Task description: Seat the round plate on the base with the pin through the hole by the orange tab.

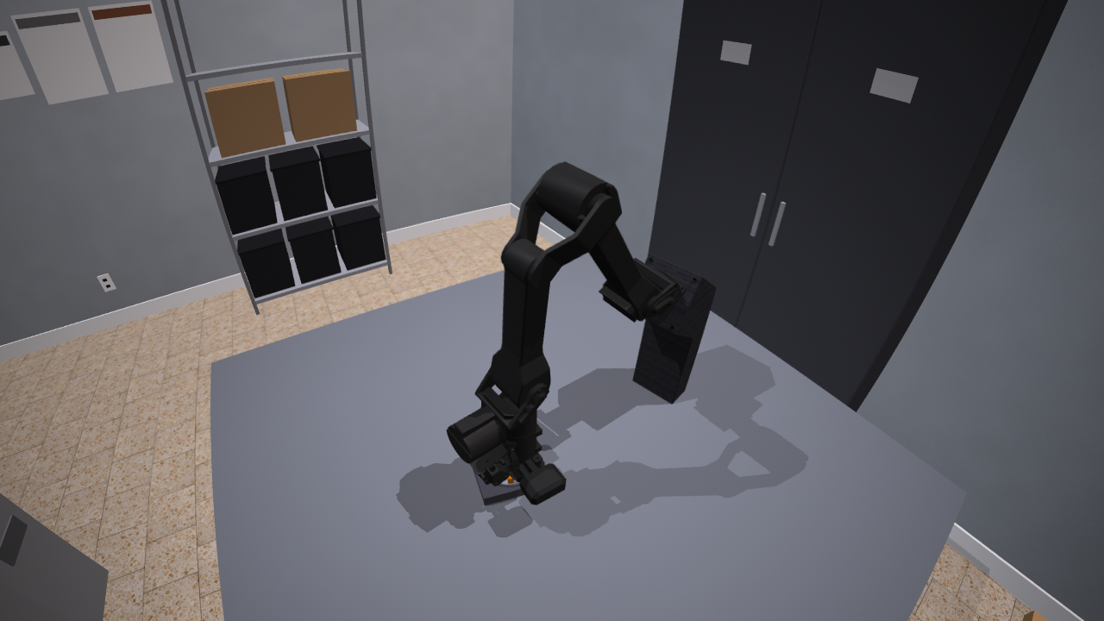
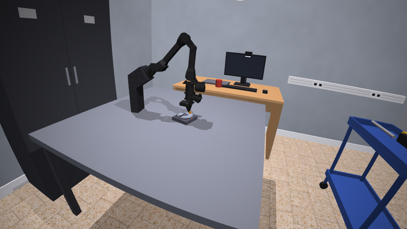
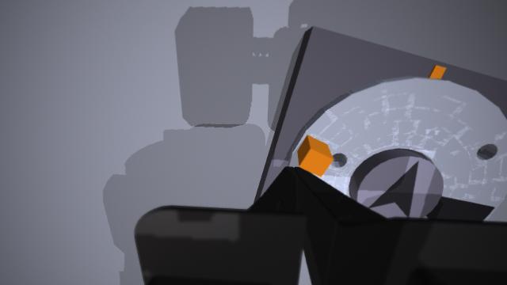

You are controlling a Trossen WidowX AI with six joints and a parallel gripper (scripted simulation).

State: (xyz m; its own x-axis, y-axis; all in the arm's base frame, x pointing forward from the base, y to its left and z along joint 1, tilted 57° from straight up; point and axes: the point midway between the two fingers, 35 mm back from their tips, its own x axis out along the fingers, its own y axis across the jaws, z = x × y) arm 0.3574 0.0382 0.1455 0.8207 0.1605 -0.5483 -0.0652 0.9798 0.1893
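Right now my hand is 60 mm short of the orange mark, 60 mm to the left of it and 50 mm above it. From my hand the other things lie so: raised centre hub: 50 mm to the right, 40 mm below; dark square base: 50 mm to the right, 60 mm below; round pale plate: 50 mm to the right, 40 mm below.
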